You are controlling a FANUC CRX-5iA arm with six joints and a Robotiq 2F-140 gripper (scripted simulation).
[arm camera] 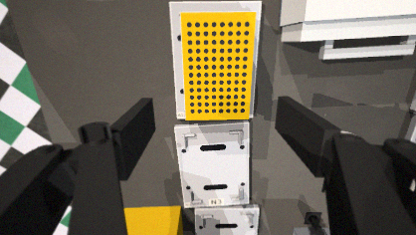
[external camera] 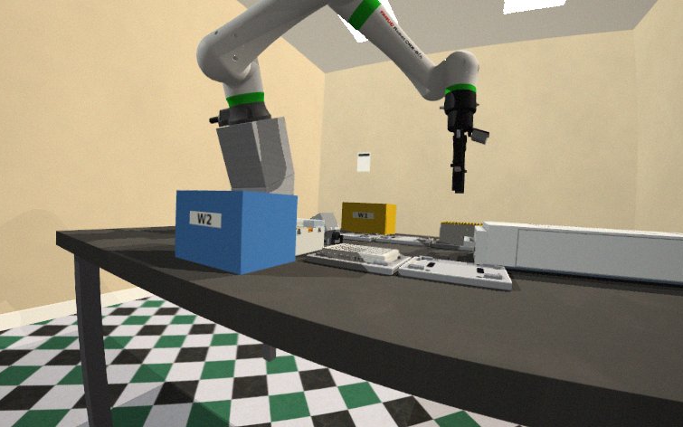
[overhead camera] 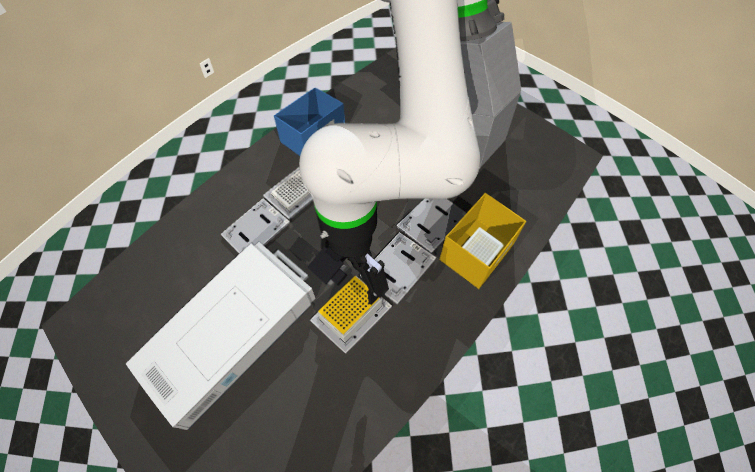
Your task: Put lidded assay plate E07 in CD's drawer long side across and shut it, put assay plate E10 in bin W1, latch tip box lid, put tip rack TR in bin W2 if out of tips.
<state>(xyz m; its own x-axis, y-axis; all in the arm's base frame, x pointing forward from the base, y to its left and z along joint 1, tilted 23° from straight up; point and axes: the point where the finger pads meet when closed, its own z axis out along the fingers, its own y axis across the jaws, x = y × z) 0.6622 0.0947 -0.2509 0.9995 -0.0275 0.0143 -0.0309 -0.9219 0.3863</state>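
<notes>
Now: the yellow tip rack TR 10 mm ahead of my hand, 10 mm to the right of it and 130 mm below it. From my hand the other things lie so: lid: 150 mm ahead, 200 mm to the right, 160 mm below; then black assay plate: 150 mm ahead, 200 mm to the right, 170 mm below; then nest N3: 150 mm behind, 180 mm below.
</notes>
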